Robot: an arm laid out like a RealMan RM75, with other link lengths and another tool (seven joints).
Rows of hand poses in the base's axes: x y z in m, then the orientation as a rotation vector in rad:
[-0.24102, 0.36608, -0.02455, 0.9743, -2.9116, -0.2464]
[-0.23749, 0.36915, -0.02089, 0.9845, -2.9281, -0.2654]
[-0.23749, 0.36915, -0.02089, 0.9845, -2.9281, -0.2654]
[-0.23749, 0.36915, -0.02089, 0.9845, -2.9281, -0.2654]
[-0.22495, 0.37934, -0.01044, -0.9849, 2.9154, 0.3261]
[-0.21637, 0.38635, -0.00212, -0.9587, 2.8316, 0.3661]
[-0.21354, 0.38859, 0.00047, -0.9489, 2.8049, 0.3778]
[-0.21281, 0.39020, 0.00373, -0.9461, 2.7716, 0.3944]
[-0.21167, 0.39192, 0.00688, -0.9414, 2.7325, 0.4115]
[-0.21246, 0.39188, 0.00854, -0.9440, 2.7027, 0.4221]
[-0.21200, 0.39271, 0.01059, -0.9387, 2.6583, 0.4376]
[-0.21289, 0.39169, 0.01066, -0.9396, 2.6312, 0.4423]
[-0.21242, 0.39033, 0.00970, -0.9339, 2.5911, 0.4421]
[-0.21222, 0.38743, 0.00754, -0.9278, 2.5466, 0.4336]
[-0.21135, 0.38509, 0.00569, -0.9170, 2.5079, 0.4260]
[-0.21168, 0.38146, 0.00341, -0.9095, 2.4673, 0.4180]
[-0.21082, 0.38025, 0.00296, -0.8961, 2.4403, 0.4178]
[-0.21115, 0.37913, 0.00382, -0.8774, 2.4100, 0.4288]
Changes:
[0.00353, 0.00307, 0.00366, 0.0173, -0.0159, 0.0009]
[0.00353, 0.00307, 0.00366, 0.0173, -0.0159, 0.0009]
[0.00353, 0.00307, 0.00366, 0.0173, -0.0159, 0.0009]
[0.01607, 0.01326, 0.01411, 0.0829, -0.0867, -0.0045]
[0.02465, 0.02027, 0.02243, 0.1399, -0.1545, -0.0108]
[0.02748, 0.02251, 0.02502, 0.1579, -0.1766, -0.0138]
[0.02821, 0.02412, 0.02828, 0.1808, -0.2009, -0.0112]
[0.02935, 0.02584, 0.03143, 0.2066, -0.2304, -0.0090]
[0.02856, 0.02580, 0.03309, 0.2244, -0.2519, -0.0030]
[0.02902, 0.02663, 0.03514, 0.2518, -0.2862, -0.0001]
[0.02813, 0.02561, 0.03521, 0.2654, -0.3078, 0.0046]
[0.02860, 0.02425, 0.03425, 0.2819, -0.3440, 0.0071]
[0.02880, 0.02135, 0.03209, 0.2951, -0.3872, 0.0101]
[0.02967, 0.01901, 0.03024, 0.3069, -0.4263, 0.0090]
[0.02934, 0.01538, 0.02796, 0.3188, -0.4663, 0.0107]
[0.03020, 0.01417, 0.02751, 0.3309, -0.4933, 0.0056]
[0.02987, 0.01305, 0.02837, 0.3522, -0.5200, -0.0029]

